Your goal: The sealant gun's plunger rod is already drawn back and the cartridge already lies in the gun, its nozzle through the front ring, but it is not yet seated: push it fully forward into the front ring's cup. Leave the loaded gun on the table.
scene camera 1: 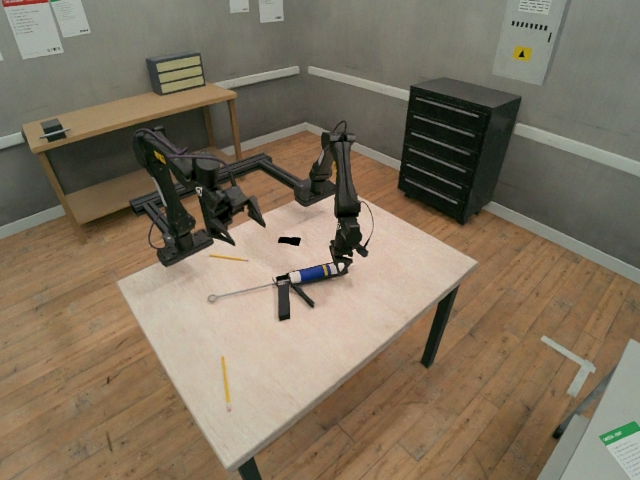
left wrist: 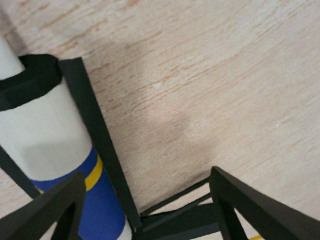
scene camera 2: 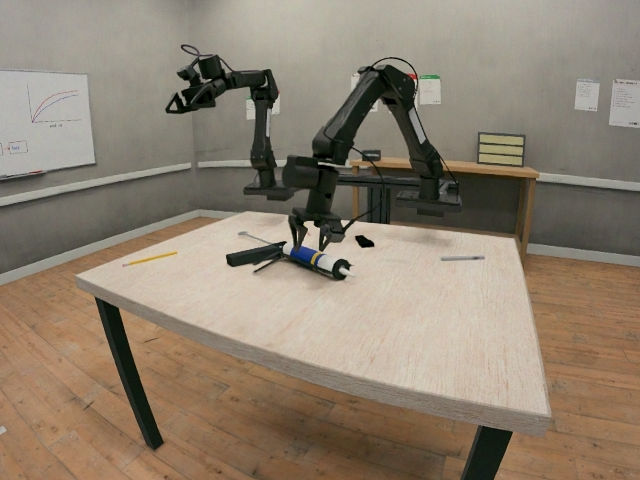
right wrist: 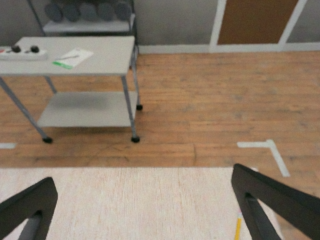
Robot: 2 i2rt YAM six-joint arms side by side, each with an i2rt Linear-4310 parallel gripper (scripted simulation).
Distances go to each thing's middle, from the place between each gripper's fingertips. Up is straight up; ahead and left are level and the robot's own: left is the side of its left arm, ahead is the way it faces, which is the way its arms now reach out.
The cartridge (scene camera 2: 322, 260) lies 70 mm behind my left hand (scene camera 2: 308, 251), 20 mm to the right of it and 60 mm below it. Round my left hand: sealant gun (scene camera 2: 258, 255) (100 mm behind, 190 mm to the right, 70 mm below).
The sealant gun lies 430 mm below my right hand (scene camera 1: 250, 235), 170 mm to the left of it and 170 mm behind it. Round my right hand: cartridge (430 mm below, 340 mm to the left, 140 mm behind).
